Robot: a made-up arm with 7 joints.
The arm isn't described. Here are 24 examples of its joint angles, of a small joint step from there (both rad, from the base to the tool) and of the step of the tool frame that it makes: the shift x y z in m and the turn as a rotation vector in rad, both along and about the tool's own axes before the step.
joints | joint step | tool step
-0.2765 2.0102 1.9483 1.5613 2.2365 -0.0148 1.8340 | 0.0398 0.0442 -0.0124 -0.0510 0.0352 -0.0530 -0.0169 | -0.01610 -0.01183 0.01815 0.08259 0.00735 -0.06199
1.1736 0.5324 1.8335 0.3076 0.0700 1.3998 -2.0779 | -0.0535 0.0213 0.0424 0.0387 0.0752 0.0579 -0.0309 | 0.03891 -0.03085 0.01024 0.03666 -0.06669 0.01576
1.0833 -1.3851 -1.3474 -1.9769 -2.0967 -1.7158 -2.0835 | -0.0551 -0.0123 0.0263 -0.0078 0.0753 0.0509 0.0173 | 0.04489 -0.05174 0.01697 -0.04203 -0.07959 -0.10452
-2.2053 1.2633 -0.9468 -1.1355 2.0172 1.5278 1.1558 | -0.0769 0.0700 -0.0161 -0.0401 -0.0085 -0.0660 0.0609 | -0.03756 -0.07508 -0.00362 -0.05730 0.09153 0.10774
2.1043 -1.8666 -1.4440 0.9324 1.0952 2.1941 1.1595 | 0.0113 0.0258 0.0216 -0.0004 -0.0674 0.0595 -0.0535 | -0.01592 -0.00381 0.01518 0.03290 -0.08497 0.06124
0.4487 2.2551 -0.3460 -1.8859 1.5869 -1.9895 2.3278 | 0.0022 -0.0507 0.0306 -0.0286 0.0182 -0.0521 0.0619 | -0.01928 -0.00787 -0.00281 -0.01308 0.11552 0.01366
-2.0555 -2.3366 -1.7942 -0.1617 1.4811 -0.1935 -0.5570 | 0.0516 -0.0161 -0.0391 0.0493 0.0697 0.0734 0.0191 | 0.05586 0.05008 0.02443 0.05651 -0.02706 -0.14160
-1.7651 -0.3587 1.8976 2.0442 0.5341 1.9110 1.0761 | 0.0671 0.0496 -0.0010 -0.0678 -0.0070 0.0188 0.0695 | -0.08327 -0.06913 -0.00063 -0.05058 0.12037 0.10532
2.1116 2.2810 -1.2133 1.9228 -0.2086 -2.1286 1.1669 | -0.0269 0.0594 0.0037 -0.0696 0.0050 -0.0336 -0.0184 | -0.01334 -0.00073 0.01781 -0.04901 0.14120 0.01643
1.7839 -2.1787 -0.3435 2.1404 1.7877 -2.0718 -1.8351 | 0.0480 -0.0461 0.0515 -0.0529 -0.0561 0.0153 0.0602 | -0.01219 0.00990 -0.00803 -0.05813 0.03766 -0.00690
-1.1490 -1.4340 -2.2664 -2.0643 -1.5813 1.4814 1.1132 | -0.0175 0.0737 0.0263 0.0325 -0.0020 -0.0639 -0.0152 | 0.00006 0.00537 0.02296 0.05833 0.04846 -0.03735
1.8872 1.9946 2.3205 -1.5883 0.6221 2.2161 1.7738 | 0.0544 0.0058 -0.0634 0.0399 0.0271 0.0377 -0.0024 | 0.06546 0.00393 0.00498 0.01416 -0.14792 -0.01204
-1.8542 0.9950 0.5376 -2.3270 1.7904 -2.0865 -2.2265 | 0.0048 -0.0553 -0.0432 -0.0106 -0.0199 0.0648 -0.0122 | -0.00522 0.00791 0.04998 0.08791 -0.05499 0.00739
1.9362 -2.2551 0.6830 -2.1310 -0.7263 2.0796 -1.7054 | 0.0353 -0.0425 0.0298 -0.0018 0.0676 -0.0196 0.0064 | -0.01048 -0.04926 0.03787 0.07508 0.03677 0.05186
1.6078 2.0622 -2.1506 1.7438 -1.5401 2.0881 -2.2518 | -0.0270 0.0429 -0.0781 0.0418 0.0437 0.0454 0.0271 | 0.02900 -0.05708 0.05578 0.09242 -0.01436 -0.04758
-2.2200 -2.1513 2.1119 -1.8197 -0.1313 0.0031 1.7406 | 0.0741 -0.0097 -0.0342 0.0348 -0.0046 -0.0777 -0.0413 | -0.04473 -0.03851 0.06104 0.06691 -0.04325 0.01451
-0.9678 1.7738 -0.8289 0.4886 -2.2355 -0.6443 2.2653 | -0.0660 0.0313 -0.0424 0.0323 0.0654 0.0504 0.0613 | -0.02179 -0.01458 0.01321 0.07702 -0.01178 0.02081
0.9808 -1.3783 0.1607 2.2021 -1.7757 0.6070 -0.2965 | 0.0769 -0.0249 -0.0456 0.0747 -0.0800 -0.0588 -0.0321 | -0.04545 -0.06337 -0.00184 -0.05815 -0.00830 0.15664
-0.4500 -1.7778 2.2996 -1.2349 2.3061 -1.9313 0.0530 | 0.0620 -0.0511 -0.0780 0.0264 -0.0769 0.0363 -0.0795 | -0.03343 0.05136 -0.04452 -0.05408 -0.01078 0.10242
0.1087 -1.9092 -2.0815 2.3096 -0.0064 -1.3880 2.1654 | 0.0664 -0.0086 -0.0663 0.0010 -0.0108 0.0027 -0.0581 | -0.00487 -0.00594 0.04806 0.06779 -0.13586 0.01161
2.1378 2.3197 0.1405 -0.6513 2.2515 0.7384 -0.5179 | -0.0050 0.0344 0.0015 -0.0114 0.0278 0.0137 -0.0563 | 0.00353 -0.02523 -0.03895 -0.03584 -0.10411 0.02421
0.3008 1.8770 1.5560 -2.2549 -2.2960 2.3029 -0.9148 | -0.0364 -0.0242 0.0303 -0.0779 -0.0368 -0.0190 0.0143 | -0.01311 0.01915 -0.06450 -0.04182 -0.04636 -0.01518
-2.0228 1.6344 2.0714 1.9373 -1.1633 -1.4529 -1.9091 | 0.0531 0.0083 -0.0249 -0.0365 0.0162 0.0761 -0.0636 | 0.04806 -0.02979 -0.01116 -0.01467 -0.14162 -0.07036
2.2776 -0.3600 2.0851 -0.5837 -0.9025 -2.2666 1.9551 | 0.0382 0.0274 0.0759 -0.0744 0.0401 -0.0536 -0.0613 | 0.00700 0.00467 -0.01059 -0.13162 0.08347 -0.10526
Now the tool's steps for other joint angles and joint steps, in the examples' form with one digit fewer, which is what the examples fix.
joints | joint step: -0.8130 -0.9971 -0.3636 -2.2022 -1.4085 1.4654 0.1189 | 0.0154 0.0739 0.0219 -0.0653 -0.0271 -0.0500 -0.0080
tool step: 0.0429 0.0666 0.0453 0.0527 0.0750 -0.1497
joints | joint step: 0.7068 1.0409 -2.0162 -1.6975 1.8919 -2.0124 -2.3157 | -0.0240 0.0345 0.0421 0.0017 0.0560 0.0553 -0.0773
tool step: 0.0094 -0.0328 -0.0332 -0.0855 -0.1418 -0.0092
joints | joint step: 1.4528 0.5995 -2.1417 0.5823 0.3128 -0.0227 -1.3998 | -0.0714 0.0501 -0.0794 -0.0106 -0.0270 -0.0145 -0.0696
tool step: -0.0162 -0.0033 -0.0624 -0.0380 -0.0842 0.0250
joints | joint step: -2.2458 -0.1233 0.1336 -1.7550 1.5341 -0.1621 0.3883 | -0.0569 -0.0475 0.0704 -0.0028 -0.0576 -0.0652 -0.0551
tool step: -0.0415 -0.0250 -0.0361 -0.0822 0.0001 0.0823
